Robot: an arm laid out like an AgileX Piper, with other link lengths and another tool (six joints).
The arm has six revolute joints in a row. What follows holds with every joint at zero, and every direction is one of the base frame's.
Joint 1 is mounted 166.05 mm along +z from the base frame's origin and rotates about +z.
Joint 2 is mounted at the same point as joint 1 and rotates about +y.
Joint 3 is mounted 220.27 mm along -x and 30.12 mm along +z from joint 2 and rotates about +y.
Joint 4 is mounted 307.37 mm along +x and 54.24 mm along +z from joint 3 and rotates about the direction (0.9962, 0, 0.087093).
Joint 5 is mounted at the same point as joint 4 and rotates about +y.
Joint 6 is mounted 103.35 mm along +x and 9.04 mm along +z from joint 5 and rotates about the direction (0.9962, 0, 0.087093).
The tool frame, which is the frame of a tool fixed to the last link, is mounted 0.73 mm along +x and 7.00 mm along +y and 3.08 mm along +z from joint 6; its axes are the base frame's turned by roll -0.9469, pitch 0.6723 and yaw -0.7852 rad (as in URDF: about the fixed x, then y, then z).
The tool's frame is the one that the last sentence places.
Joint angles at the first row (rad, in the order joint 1, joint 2, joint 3, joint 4, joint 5, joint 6):
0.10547, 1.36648, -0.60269, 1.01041, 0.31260, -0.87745
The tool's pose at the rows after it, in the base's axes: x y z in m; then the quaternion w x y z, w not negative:
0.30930, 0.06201, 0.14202, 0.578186, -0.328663, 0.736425, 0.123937
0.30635, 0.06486, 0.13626, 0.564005, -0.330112, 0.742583, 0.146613
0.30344, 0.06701, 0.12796, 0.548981, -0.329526, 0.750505, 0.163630
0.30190, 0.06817, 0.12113, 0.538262, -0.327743, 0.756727, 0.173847
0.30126, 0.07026, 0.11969, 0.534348, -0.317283, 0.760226, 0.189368
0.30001, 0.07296, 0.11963, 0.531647, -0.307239, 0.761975, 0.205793
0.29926, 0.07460, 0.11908, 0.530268, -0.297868, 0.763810, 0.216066
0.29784, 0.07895, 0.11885, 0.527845, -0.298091, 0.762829, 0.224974
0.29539, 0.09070, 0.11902, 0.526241, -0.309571, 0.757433, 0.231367
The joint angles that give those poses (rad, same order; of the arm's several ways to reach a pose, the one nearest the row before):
0.09024, 1.37171, -0.60648, 1.01045, 0.31507, -0.87713
0.08803, 1.39025, -0.60885, 1.01042, 0.36089, -0.87710
0.08804, 1.41615, -0.60887, 1.01227, 0.38992, -0.87710
0.08801, 1.44006, -0.61049, 1.01715, 0.40486, -0.87943
0.08643, 1.45086, -0.61468, 1.04032, 0.43221, -0.87947
0.08642, 1.45505, -0.61615, 1.06436, 0.46151, -0.87945
0.08642, 1.45940, -0.61615, 1.08542, 0.47783, -0.87949
0.09785, 1.46140, -0.61612, 1.09486, 0.48792, -0.87945
0.13993, 1.46144, -0.61616, 1.10134, 0.47604, -0.87718

